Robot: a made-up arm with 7 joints.
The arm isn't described. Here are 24 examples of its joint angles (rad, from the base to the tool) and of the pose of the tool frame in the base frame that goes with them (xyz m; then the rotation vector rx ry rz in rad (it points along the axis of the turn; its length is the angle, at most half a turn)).
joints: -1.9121 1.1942 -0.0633 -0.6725 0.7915 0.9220 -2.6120
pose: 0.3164 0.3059 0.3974 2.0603 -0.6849 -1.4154
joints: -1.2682 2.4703 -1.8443 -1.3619 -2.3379 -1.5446 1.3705
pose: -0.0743 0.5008 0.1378 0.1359 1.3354 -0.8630
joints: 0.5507 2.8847 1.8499 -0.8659 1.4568 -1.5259 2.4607
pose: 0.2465 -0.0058 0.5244 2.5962 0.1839 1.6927
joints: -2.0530 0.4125 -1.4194 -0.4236 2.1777 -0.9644 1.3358
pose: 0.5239 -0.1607 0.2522 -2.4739 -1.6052 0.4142
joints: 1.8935 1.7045 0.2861 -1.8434 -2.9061 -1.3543 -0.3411
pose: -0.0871 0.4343 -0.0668 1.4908 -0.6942 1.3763
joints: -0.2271 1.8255 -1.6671 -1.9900 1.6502 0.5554 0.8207
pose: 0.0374 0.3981 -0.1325 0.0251 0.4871 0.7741
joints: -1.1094 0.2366 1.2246 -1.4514 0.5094 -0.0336 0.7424
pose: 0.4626 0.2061 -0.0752 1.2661 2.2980 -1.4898
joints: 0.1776 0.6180 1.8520 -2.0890 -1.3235 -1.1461 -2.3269
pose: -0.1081 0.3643 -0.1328 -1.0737 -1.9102 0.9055
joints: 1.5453 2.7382 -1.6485 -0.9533 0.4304 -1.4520 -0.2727
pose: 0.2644 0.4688 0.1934 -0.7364 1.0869 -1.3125
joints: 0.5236 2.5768 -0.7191 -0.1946 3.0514 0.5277 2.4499
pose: 0.2076 0.3792 0.4241 1.3434 1.7736 -1.8758
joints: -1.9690 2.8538 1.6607 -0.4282 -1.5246 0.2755 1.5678
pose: -0.4937 0.3277 -0.1126 -0.2131 1.0908 -1.3232
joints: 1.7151 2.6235 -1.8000 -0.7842 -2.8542 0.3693 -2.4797
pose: 0.2436 0.4997 0.1846 0.4372 2.2060 -1.0724
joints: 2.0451 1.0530 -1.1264 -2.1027 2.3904 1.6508 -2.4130
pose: -0.3850 0.0263 0.1049 -1.7750 -0.9357 0.7758
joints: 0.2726 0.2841 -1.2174 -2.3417 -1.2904 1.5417 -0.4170
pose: -0.0083 -0.0958 -0.3405 0.9972 -0.7695 -1.0918
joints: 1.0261 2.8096 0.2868 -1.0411 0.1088 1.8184 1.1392
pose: 0.4799 0.2475 0.1604 2.5889 -0.9882 0.2279
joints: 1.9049 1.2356 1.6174 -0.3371 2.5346 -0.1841 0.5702
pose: -0.2920 0.4517 0.2769 -0.8036 2.4754 -1.3813
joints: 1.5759 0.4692 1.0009 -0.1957 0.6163 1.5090 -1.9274
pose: -0.5923 0.1255 0.0142 -0.8439 0.8784 0.7652
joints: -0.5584 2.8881 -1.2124 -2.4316 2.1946 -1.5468 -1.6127
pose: -0.0120 0.2359 0.2396 2.1252 -1.4336 -0.7506
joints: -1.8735 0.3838 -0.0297 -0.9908 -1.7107 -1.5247 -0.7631
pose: 0.4519 -0.1058 0.3281 -1.1820 0.5062 1.0524
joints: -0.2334 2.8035 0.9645 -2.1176 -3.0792 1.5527 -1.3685
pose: 0.0377 -0.0700 0.3890 -0.1067 0.1626 -2.4399
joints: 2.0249 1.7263 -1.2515 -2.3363 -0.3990 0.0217 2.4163
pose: -0.2464 0.2181 0.1327 -0.0691 1.4703 1.4309
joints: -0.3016 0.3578 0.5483 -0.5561 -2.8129 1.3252 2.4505
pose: 0.2777 0.2472 -0.4694 1.4470 -1.8153 0.1517
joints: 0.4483 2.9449 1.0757 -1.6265 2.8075 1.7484 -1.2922
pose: 0.3062 -0.0915 0.3647 -0.2032 0.3281 -2.1909
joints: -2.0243 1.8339 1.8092 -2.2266 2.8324 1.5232 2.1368
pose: -0.1392 0.3493 -0.0045 -1.0912 -1.6375 -1.1258
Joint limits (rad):
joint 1: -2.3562..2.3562
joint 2: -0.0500..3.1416
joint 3: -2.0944..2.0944
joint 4: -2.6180..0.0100
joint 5: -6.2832..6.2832
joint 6: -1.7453..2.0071
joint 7: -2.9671..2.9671
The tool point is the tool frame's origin. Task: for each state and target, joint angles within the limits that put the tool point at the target. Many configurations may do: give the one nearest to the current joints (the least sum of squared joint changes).
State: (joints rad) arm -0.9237 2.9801 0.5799 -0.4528 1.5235 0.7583 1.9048
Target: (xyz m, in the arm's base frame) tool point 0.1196 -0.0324 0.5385
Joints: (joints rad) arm -0.1398 3.0129 0.4467 -1.1406 1.5235 0.7583 1.9048
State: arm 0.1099 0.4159 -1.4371 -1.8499 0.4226 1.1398 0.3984
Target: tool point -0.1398 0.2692 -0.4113
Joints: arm 0.3087 1.0471 -1.5187 -1.4576 0.4226 1.1398 0.3984
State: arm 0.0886 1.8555 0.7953 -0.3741 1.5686 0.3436 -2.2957
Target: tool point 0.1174 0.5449 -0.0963
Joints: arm 0.1819 1.2364 0.5776 -1.0182 1.5686 0.3436 -2.2957
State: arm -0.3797 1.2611 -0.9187 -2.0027 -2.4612 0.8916 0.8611
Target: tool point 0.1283 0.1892 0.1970
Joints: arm -1.2366 1.7798 -0.2910 -2.6161 -2.4612 0.8916 0.8611
